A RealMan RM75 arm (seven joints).
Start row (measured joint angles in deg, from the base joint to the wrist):
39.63, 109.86, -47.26, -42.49, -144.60, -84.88, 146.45
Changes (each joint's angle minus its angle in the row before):
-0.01, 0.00, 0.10, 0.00, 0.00, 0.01, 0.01
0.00, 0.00, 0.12, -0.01, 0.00, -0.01, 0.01
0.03, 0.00, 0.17, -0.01, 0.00, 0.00, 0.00
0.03, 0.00, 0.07, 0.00, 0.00, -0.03, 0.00
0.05, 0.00, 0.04, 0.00, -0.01, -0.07, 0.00
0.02, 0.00, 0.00, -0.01, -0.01, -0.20, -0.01
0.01, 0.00, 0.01, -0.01, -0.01, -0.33, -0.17
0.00, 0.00, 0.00, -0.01, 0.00, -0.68, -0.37
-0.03, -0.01, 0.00, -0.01, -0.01, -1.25, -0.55
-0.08, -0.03, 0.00, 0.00, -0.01, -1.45, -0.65
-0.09, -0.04, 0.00, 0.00, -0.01, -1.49, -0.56
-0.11, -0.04, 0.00, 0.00, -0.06, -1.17, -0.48
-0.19, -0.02, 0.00, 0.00, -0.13, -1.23, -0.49
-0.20, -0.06, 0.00, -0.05, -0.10, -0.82, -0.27
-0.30, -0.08, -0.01, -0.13, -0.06, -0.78, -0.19
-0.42, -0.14, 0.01, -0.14, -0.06, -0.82, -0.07
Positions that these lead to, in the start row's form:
39.62, 109.86, -47.16, -42.49, -144.60, -84.87, 146.46
39.62, 109.86, -47.04, -42.50, -144.60, -84.88, 146.47
39.65, 109.86, -46.87, -42.51, -144.60, -84.88, 146.47
39.68, 109.86, -46.80, -42.51, -144.60, -84.91, 146.47
39.73, 109.86, -46.76, -42.51, -144.61, -84.98, 146.47
39.75, 109.86, -46.76, -42.52, -144.62, -85.18, 146.46
39.76, 109.86, -46.75, -42.53, -144.63, -85.51, 146.29
39.76, 109.86, -46.75, -42.54, -144.63, -86.19, 145.92
39.73, 109.85, -46.75, -42.55, -144.64, -87.44, 145.37
39.65, 109.82, -46.75, -42.55, -144.65, -88.89, 144.72
39.56, 109.78, -46.75, -42.55, -144.66, -90.38, 144.16
39.45, 109.74, -46.75, -42.55, -144.72, -91.55, 143.68
39.26, 109.72, -46.75, -42.55, -144.85, -92.78, 143.19
39.06, 109.66, -46.75, -42.60, -144.95, -93.60, 142.92
38.76, 109.58, -46.76, -42.73, -145.01, -94.38, 142.73
38.34, 109.44, -46.75, -42.87, -145.07, -95.20, 142.66

